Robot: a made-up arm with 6 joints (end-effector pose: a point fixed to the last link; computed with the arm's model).
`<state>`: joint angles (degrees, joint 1 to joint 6).
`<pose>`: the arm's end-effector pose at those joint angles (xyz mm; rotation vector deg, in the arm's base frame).
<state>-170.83 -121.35 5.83 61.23 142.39 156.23</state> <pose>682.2 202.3 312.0 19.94 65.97 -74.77</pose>
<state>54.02 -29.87 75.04 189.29 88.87 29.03</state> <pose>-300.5 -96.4 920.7 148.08 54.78 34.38</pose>
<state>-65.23 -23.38 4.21 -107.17 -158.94 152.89</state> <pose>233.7 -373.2 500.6 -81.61 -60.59 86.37</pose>
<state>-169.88 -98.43 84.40 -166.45 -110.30 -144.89</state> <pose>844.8 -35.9 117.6 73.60 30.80 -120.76</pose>
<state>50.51 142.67 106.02 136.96 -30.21 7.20</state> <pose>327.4 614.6 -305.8 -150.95 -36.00 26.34</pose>
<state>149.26 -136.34 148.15 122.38 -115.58 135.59</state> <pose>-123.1 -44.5 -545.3 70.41 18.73 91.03</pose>
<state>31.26 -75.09 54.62 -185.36 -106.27 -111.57</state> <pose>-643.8 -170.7 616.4 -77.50 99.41 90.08</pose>
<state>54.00 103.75 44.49 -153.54 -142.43 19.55</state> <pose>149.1 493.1 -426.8 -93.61 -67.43 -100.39</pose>
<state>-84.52 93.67 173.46 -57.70 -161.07 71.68</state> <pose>-48.3 -553.9 618.3 -36.07 69.88 28.95</pose>
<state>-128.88 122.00 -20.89 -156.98 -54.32 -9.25</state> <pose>271.6 59.8 -275.3 -55.37 73.38 28.86</pose>
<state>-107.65 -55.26 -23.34 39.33 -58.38 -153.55</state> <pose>-183.0 -93.0 694.1 60.67 -137.16 -89.49</pose>
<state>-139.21 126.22 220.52 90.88 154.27 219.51</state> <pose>-6.1 -9.1 483.4 -8.90 73.38 -23.17</pose>
